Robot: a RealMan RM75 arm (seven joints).
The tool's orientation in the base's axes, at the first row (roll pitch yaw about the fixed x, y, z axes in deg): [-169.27, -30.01, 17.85]
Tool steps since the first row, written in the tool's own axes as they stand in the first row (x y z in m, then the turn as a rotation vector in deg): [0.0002, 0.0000, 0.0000, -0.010, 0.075, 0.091]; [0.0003, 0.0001, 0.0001, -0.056, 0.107, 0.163]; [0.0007, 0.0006, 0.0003, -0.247, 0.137, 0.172]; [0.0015, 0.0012, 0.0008, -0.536, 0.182, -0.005]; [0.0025, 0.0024, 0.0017, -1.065, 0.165, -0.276]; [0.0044, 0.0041, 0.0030, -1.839, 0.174, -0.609]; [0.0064, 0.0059, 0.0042, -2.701, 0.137, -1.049]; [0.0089, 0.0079, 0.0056, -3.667, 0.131, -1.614]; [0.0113, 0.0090, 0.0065, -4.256, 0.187, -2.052]
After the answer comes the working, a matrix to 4 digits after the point.
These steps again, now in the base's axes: [0.0002, 0.0001, 0.0001, 0.058, -0.041, -0.095]; [0.0003, 0.0000, 0.0000, 0.062, -0.058, -0.184]; [0.0009, -0.0003, 0.0000, -0.080, -0.133, -0.292]; [0.0020, -0.0004, -0.0001, -0.373, -0.309, -0.293]; [0.0037, -0.0010, -0.0006, -0.927, -0.523, -0.324]; [0.0065, -0.0016, -0.0010, -1.698, -0.846, -0.430]; [0.0093, -0.0023, -0.0013, -2.604, -1.185, -0.481]; [0.0127, -0.0030, -0.0016, -3.634, -1.621, -0.482]; [0.0155, -0.0030, -0.0013, -4.278, -1.972, -0.413]
The tool's axes in the first row as the columns of a matrix, in the base's axes (rounded; the answer above uses it unrounded):
[0.8243, 0.3898, 0.4107]
[0.2654, -0.9067, 0.3278]
[0.5002, -0.1612, -0.8508]

